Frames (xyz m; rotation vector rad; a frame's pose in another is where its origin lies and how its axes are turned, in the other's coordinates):
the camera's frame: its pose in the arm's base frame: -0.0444 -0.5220 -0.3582 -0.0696 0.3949 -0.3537
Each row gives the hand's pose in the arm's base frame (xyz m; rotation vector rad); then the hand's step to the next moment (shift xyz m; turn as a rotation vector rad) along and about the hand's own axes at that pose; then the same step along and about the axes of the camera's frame.
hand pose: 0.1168 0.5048 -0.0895 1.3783 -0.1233 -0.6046
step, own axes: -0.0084 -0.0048 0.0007 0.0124 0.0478 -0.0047
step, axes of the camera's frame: -0.0080 0.0002 -0.0055 0.0090 0.0051 0.0485
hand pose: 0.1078 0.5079 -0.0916 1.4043 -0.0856 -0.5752
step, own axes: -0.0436 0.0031 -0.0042 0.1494 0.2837 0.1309
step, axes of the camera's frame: -0.0432 0.0080 -0.0005 0.1146 -0.1345 0.2978
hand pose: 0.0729 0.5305 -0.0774 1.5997 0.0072 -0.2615
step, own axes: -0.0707 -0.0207 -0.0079 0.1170 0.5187 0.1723
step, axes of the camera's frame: -0.0652 -0.0032 -0.0350 0.0459 -0.2106 0.5157
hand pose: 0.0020 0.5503 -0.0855 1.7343 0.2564 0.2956
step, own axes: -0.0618 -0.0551 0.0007 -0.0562 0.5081 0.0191
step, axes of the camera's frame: -0.0254 -0.0216 -0.0758 -0.1719 -0.2003 0.4382
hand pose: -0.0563 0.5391 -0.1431 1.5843 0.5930 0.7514
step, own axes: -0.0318 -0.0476 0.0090 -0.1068 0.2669 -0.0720
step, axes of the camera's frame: 0.0162 -0.0181 -0.0526 -0.1844 -0.1441 0.1818
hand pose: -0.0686 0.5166 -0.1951 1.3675 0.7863 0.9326
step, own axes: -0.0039 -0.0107 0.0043 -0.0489 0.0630 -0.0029
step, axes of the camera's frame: 0.0083 -0.0024 -0.0086 -0.0319 -0.0590 0.0433
